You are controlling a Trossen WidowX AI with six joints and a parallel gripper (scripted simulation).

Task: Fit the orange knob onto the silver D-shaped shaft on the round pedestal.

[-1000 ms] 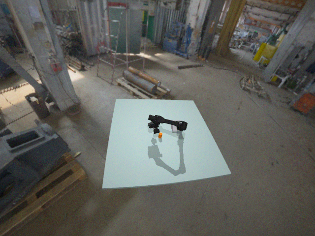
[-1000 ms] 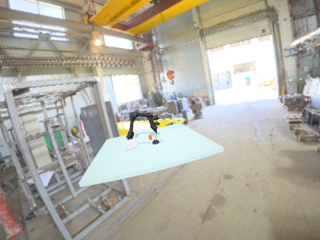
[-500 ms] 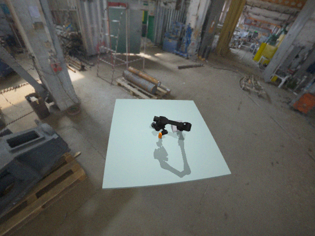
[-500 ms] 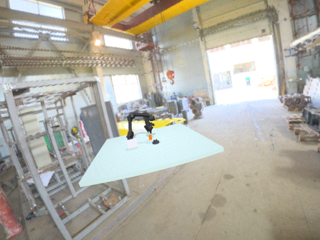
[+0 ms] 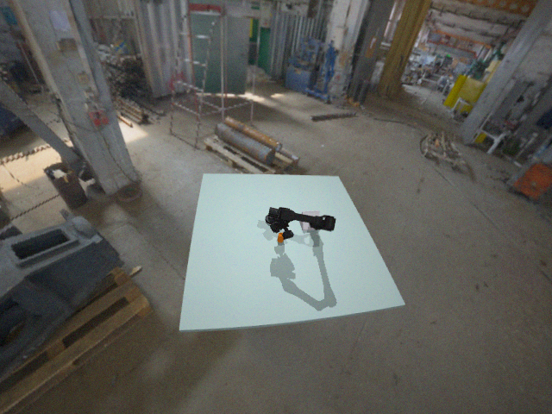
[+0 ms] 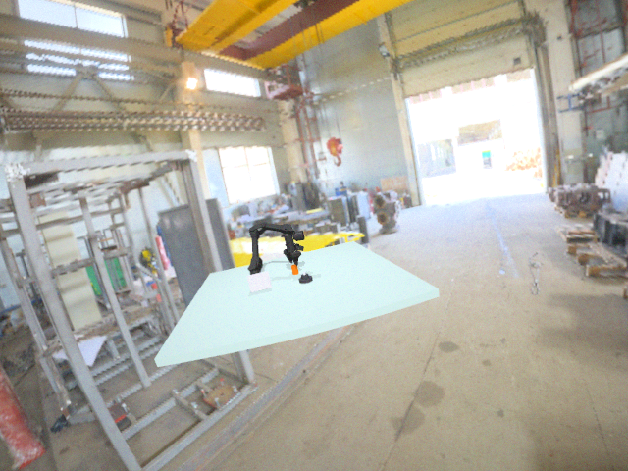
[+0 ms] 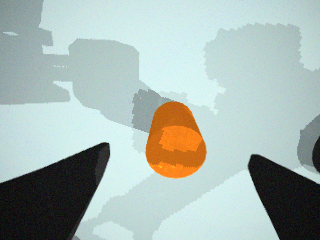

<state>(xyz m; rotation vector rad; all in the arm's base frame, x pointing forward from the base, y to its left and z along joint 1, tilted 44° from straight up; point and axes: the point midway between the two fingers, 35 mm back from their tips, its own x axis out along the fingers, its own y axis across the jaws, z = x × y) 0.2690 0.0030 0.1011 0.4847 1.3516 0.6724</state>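
Now: gripper tip 20 mm above the orange knob. Also, from my gripper tip: dark round pedestal: 10 mm ahead, 190 mm to the right, 30 mm below.
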